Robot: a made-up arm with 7 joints.
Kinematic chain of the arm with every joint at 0, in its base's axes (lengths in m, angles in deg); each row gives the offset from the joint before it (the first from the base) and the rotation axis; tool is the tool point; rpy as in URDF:
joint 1: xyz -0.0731 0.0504 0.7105 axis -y
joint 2: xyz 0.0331 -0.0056 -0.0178 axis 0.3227 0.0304 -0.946
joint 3: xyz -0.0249 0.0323 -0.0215 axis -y
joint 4: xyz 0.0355 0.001 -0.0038 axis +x
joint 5: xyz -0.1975 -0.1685 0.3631 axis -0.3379 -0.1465 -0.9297
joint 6: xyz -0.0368 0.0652 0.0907 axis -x
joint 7: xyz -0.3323 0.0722 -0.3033 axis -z
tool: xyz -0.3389 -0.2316 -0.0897 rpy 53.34 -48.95 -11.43
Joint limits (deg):
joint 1: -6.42..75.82
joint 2: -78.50..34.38
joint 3: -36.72..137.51
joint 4: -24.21..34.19
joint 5: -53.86..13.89
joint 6: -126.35..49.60
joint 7: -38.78..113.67
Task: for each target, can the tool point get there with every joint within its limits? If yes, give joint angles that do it. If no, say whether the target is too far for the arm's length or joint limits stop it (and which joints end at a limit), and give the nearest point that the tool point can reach.
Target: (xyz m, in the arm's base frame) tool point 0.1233 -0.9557 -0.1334
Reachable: yes | joints 27.88 -62.44 95.88 -13.40 -43.57 -77.58 88.57
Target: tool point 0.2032 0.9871 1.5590
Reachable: no: joint limits stop it (at a limit: joint 1, joint 2, joint 4, joint 5) | nearest point 0.1036 0.8043 1.4844 | short by 0.221 m
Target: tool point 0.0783 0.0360 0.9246
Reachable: no: joint limits stop it (at a limit: joint 1, joint 3, joint 4, joint 5, joint 7) | nearest point 0.2912 0.0252 1.1828 | short by 0.335 m
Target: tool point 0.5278 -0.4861 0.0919
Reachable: yes | joints 43.85 -38.04 80.32 -4.99 -1.07 25.59 26.35
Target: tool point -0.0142 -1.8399 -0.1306
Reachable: no: too far | nearest point -0.0279 -1.2166 0.1389 | short by 0.679 m
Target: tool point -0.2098 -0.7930 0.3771
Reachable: yes | joints 62.71 -15.24 21.72 -5.81 -45.90 17.37 -7.05
